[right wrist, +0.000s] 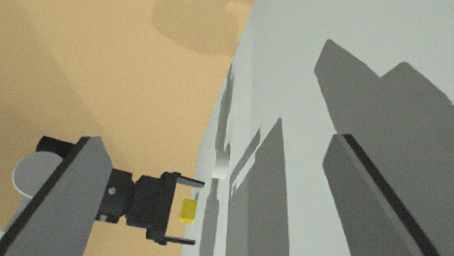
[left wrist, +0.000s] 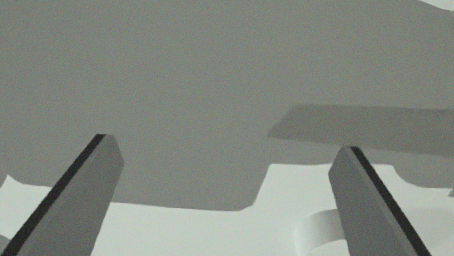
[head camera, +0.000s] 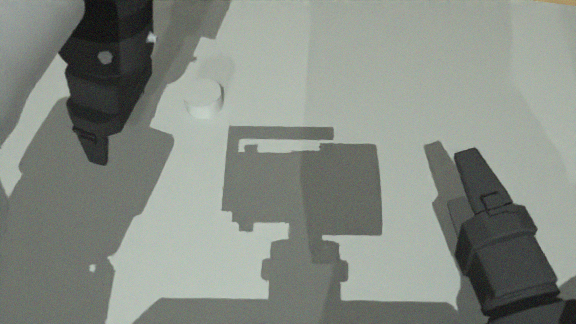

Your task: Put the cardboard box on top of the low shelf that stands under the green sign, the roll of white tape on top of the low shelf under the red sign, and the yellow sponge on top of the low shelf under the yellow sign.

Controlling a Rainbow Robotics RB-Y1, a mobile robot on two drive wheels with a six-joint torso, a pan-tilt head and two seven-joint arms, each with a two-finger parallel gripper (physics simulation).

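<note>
The white tape roll stands on the pale table. The yellow sponge shows small in the right wrist view, at the table's far edge, in line with the gap between the left fingers; it does not show in the head or left wrist view. My left gripper is open and empty, pointing down over the table, left of the tape in the head view. My right gripper is open and empty above the table's right part. The cardboard box, shelves and signs do not show.
The pale table fills most of the head view, with dark shadows of the robot across it. The tan floor lies beyond the table edge in the right wrist view.
</note>
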